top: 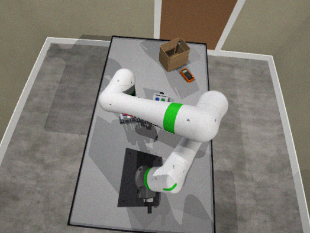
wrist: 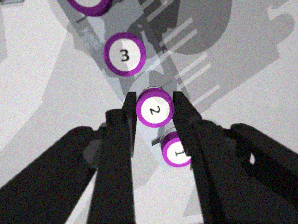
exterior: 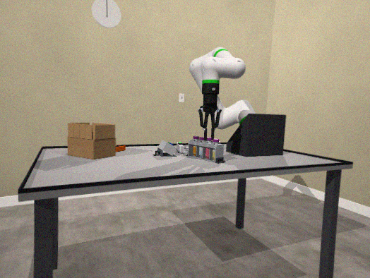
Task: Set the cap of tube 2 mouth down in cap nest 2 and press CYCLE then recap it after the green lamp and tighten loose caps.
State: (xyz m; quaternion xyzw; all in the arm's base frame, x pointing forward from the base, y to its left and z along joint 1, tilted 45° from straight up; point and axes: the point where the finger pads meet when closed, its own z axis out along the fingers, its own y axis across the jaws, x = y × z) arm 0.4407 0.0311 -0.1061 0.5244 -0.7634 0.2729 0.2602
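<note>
The purple cap marked 2 is 30 mm below my hand. Also, from my hand: cap 1: 50 mm to the left, 30 mm below, 10 mm behind; cap 3: 50 mm to the right, 30 mm below, 10 mm ahead; cap 4: 100 mm to the right, 30 mm below, 20 mm ahead.
</note>
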